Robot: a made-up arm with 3 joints.
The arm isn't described. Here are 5 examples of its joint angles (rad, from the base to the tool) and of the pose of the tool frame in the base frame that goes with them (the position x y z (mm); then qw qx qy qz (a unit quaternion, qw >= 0)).
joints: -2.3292 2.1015 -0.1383
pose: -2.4 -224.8 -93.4 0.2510 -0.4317 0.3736 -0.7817
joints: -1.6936 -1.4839 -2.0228
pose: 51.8 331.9 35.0 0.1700 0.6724 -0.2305 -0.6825
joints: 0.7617 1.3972 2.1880
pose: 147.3 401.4 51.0 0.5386 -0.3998 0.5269 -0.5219
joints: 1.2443 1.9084 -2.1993
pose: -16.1 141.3 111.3 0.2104 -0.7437 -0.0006 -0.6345
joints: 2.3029 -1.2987 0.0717
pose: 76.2 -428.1 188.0 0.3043 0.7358 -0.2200 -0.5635
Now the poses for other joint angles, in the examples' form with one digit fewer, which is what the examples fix.
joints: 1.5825 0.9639 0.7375
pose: 218 91 503 0.700 0.470 0.531 0.083
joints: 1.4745 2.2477 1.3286
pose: -162 218 461 0.626 -0.183 0.705 0.280
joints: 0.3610 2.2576 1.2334
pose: -156 404 90 0.437 -0.452 0.770 -0.111
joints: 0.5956 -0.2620 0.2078
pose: 220 192 464 0.939 0.302 -0.094 -0.136
